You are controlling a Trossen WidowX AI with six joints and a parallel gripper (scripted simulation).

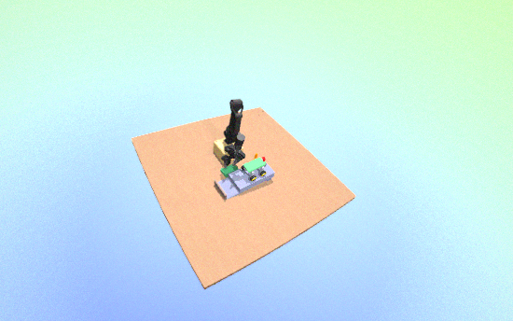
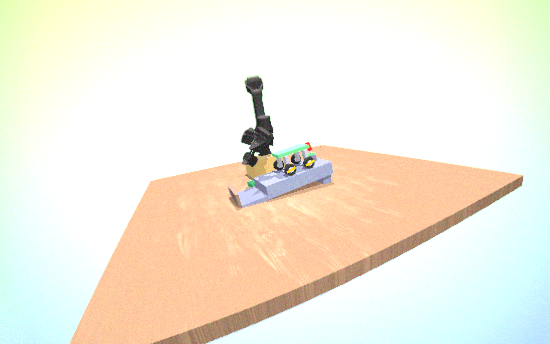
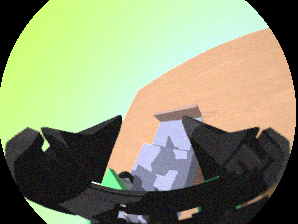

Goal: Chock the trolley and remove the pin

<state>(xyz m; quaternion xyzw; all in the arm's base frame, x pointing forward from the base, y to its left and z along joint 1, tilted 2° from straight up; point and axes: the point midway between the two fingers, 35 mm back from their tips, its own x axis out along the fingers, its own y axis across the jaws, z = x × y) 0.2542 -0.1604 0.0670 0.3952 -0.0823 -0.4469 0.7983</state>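
The red-headed stop pin is 270 mm to the left of my gripper tip, 40 mm ahead of it and 20 mm below it. From my gripper tip the other things lie so: grey ramp 170 mm to the left, 110 mm below, 60 mm ahead; trolley 170 mm to the left, 60 mm ahead, 40 mm below; green tray 160 mm below, 80 mm to the left, 80 mm behind.
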